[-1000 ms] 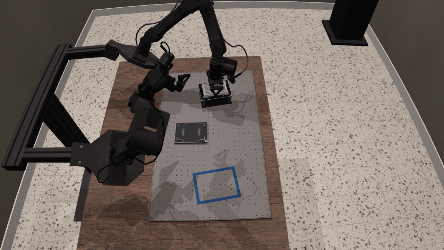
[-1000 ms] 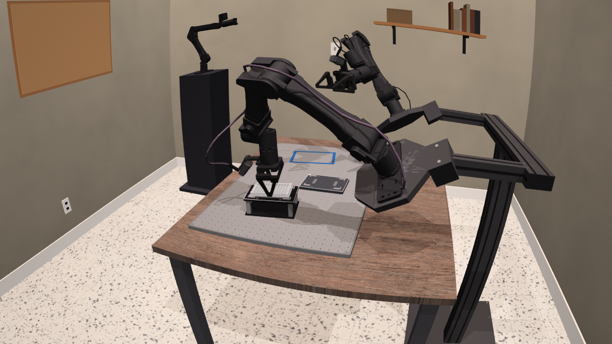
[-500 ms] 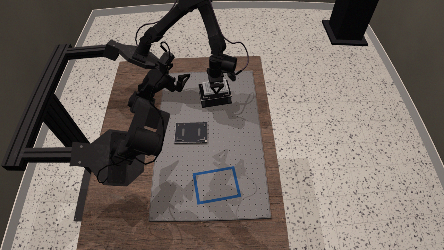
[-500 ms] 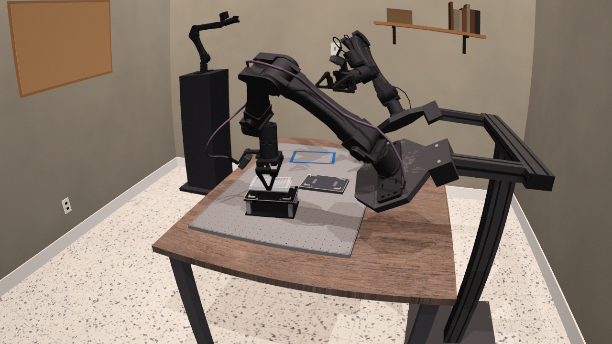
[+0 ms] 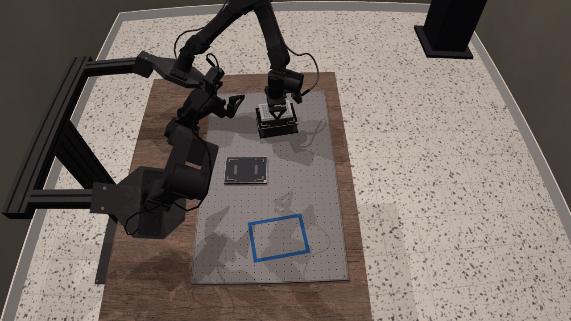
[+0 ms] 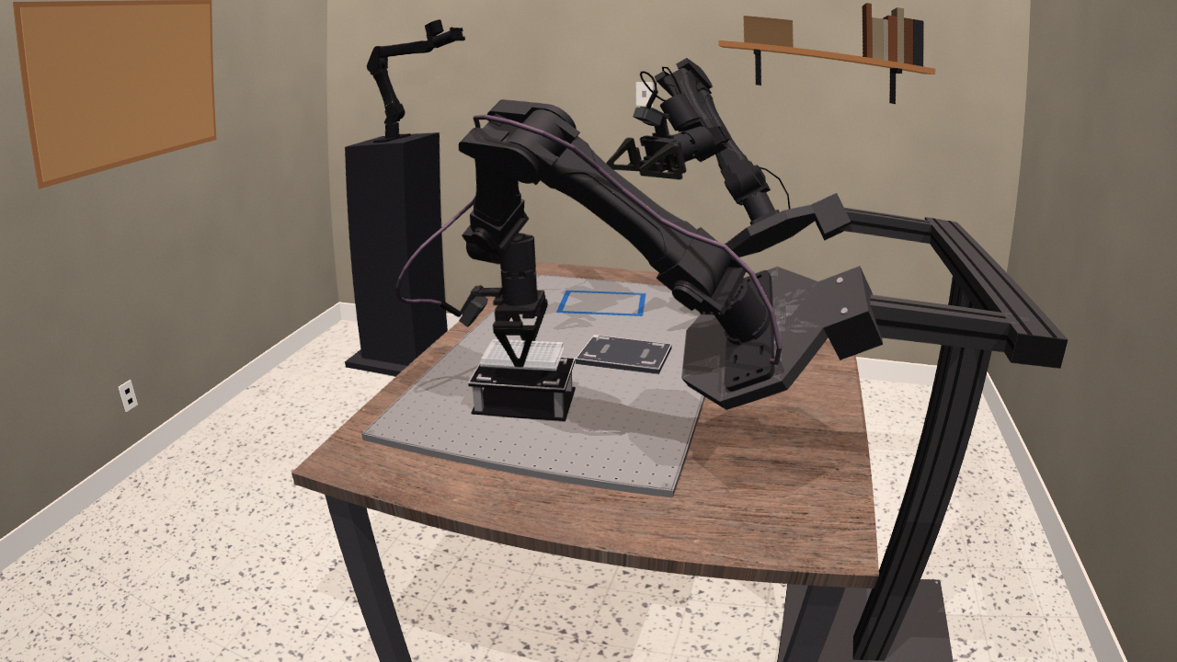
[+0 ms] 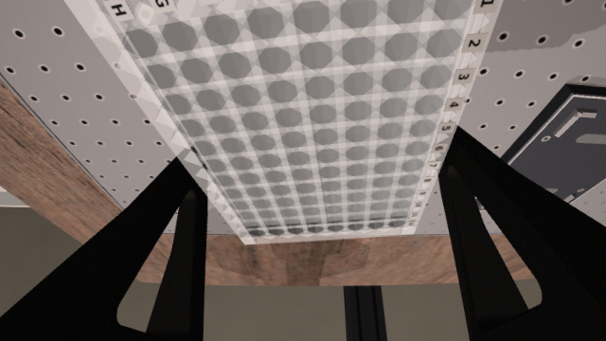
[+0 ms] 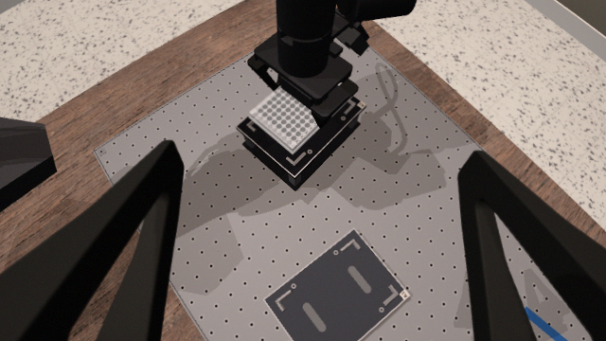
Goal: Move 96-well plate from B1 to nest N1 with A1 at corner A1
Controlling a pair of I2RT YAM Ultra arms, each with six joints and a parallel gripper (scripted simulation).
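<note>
Now: the clear 96-well plate right at my left hand. Round my left hand: raised black nest: 4 cm below.
</note>
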